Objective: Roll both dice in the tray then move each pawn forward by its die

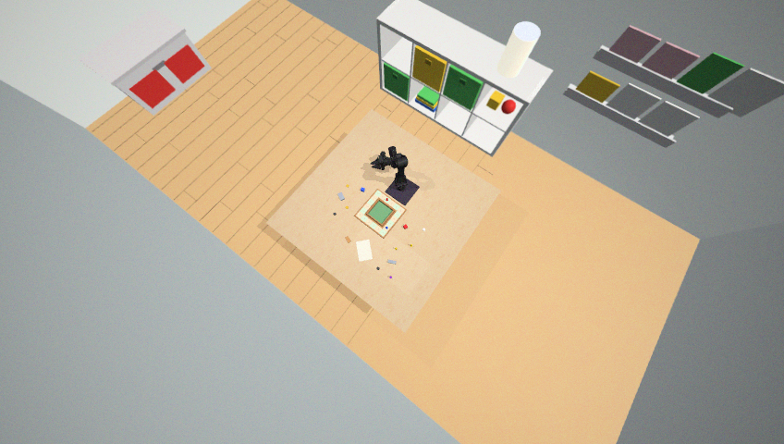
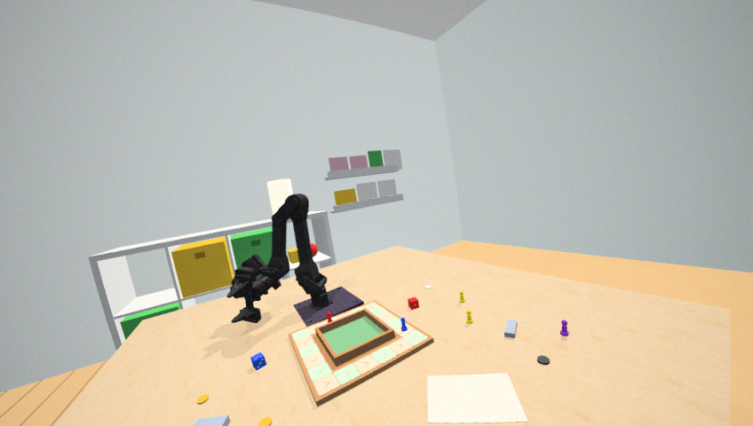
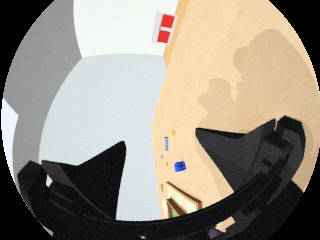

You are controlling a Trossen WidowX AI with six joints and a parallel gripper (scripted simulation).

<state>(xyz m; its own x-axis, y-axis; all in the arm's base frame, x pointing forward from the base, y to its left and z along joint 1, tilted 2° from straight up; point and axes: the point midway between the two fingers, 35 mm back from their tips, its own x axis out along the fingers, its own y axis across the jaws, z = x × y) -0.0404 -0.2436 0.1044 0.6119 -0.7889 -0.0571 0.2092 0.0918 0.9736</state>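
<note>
My gripper tip is now 37 cm short of the blue pawn, 32 cm to the right of it and 7 cm above it. The rest, counted from my gripper tip: green tray: 29 cm ahead, 23 cm to the left, 9 cm below; then white sheet: 60 cm ahead, 25 cm to the left, 10 cm below; then red pawn: 17 cm ahead, 22 cm to the left, 7 cm below.
</note>
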